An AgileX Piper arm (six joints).
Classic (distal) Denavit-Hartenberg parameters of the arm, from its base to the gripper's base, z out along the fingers. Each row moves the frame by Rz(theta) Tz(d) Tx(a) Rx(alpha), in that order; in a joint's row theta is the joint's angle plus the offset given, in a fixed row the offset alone. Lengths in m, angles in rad.
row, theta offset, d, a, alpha
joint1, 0, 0.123, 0, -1.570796
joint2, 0.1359, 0, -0.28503, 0
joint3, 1.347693, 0, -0.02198, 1.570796
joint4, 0, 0.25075, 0, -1.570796
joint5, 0, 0, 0, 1.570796
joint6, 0, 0.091, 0, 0
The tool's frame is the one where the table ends.
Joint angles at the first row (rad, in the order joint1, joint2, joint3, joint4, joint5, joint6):
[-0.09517, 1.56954, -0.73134, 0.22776, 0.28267, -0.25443]
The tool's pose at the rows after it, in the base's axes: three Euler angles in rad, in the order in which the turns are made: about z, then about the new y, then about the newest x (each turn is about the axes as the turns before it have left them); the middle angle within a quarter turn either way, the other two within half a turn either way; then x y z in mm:
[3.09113 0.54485 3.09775 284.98 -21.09 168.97]
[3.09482 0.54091 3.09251 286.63 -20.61 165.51]
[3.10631 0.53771 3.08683 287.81 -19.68 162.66]
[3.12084 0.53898 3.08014 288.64 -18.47 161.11]
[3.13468 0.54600 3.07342 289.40 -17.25 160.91]
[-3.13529 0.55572 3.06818 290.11 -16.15 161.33]
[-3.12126 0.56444 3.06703 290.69 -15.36 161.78]
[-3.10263 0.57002 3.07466 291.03 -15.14 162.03]
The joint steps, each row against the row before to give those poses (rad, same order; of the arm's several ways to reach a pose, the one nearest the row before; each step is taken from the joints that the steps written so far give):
[-0.00002, 0.01646, -0.00110, 0.02593, -0.01271, -0.02878]
[0.00001, 0.01463, -0.00110, 0.03457, -0.00702, -0.03726]
[0.00002, 0.01164, -0.00046, 0.05005, -0.00319, -0.05891]
[0.00000, 0.00677, -0.00001, 0.06051, -0.00110, -0.07163]
[-0.00002, 0.00242, -0.00013, 0.06309, -0.00108, -0.07355]
[0.00001, 0.00037, -0.00011, 0.05961, -0.00134, -0.06960]
[0.00002, 0.00000, -0.00011, 0.04542, -0.00123, -0.05641]
[-0.00002, -0.00001, -0.00009, 0.01823, -0.00194, -0.03372]

